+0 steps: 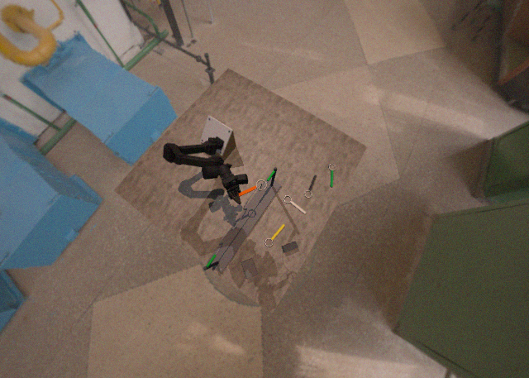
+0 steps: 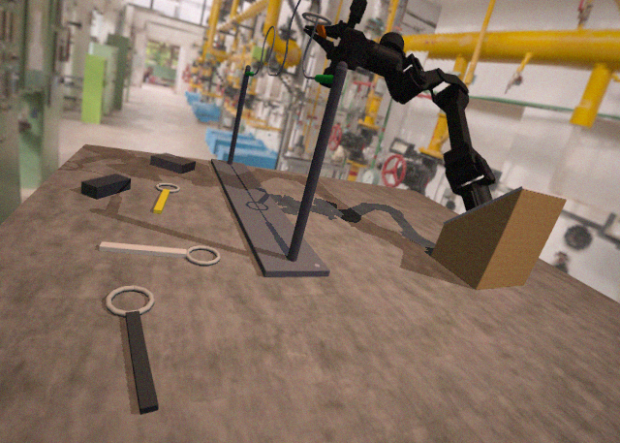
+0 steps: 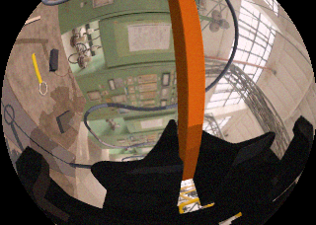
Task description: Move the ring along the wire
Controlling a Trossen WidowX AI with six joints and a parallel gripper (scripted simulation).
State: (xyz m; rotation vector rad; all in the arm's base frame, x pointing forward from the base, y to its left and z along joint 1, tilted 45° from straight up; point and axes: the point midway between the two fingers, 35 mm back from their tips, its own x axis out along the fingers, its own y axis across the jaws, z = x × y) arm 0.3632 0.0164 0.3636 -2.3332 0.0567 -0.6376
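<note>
The orange-handled ring is 90 mm to the left of my gripper tip and 10 mm below it. Round my gripper tip: yellow-handled ring (400 mm below, 220 mm ahead, 10 mm to the right); dark-handled ring (400 mm to the left, 400 mm below, 250 mm ahead); cream-handled ring (400 mm below, 240 mm to the left, 200 mm ahead).
</note>
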